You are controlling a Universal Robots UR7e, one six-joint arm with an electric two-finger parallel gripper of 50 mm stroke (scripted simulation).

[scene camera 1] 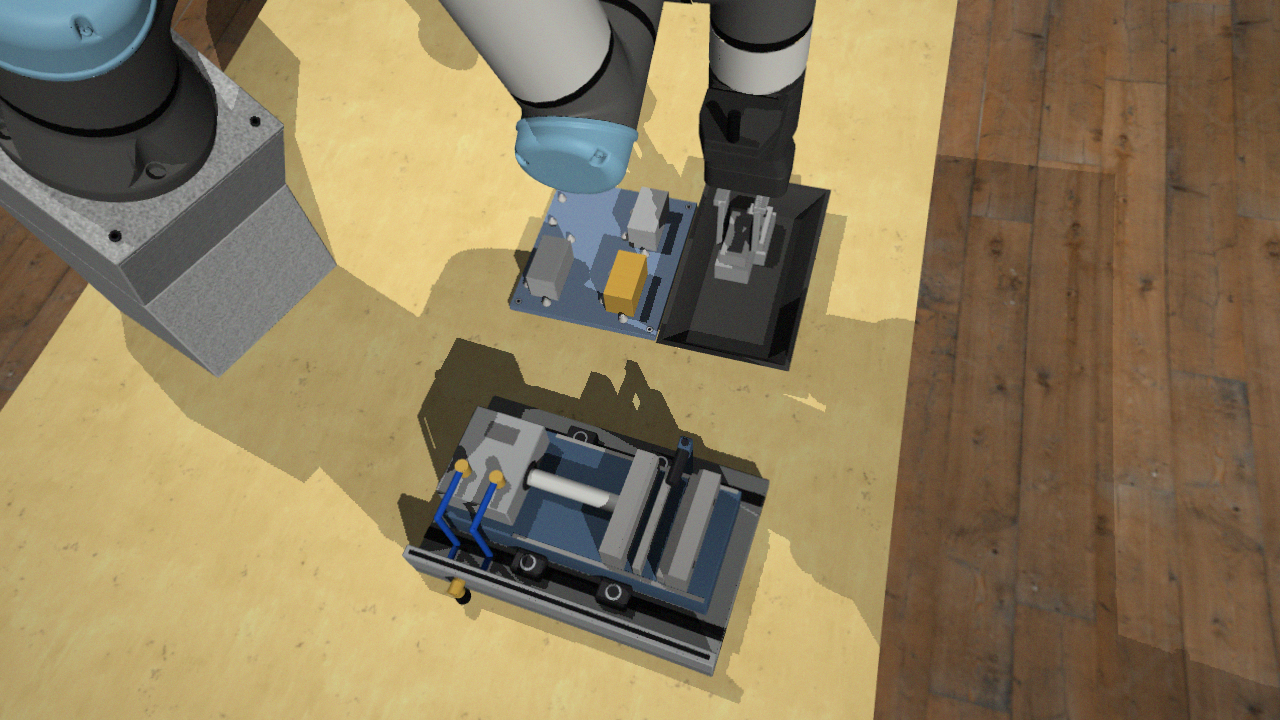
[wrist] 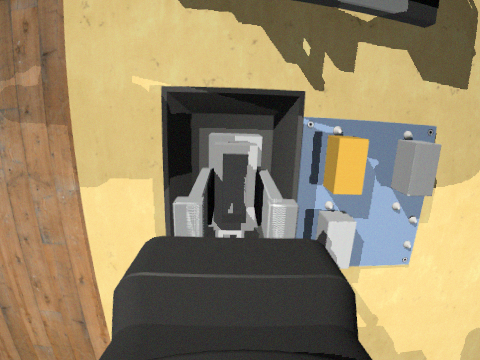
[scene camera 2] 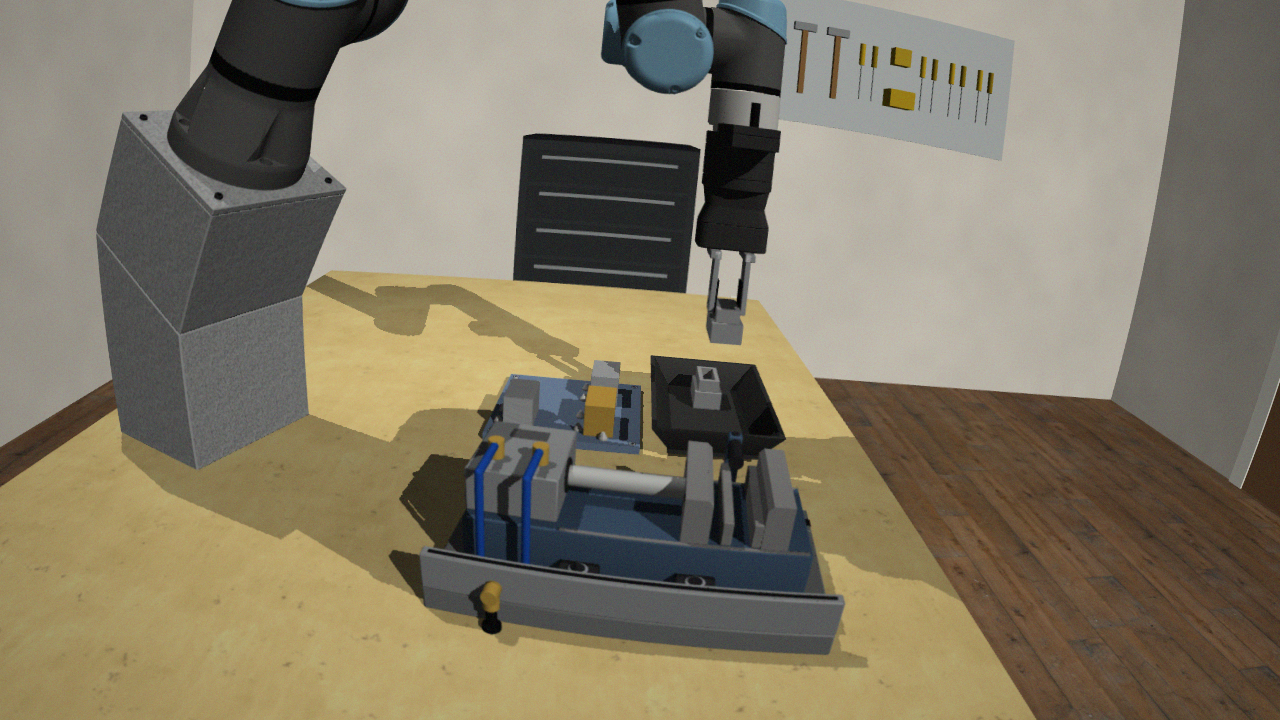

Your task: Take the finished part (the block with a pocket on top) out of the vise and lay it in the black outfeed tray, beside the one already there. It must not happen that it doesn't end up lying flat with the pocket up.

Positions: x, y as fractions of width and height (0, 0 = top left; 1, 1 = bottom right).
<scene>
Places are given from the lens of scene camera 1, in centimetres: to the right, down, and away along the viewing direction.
yellow block (scene camera 1: 0.49, 0.38): -1, -10, 98
vise (scene camera 1: 0.43, 0.72): -8, 15, 83
blue fixture plate (scene camera 1: 0.47, 0.31): -5, -16, 106
The marked spots on the vise and the blue fixture plate are 39 cm apart.
</scene>
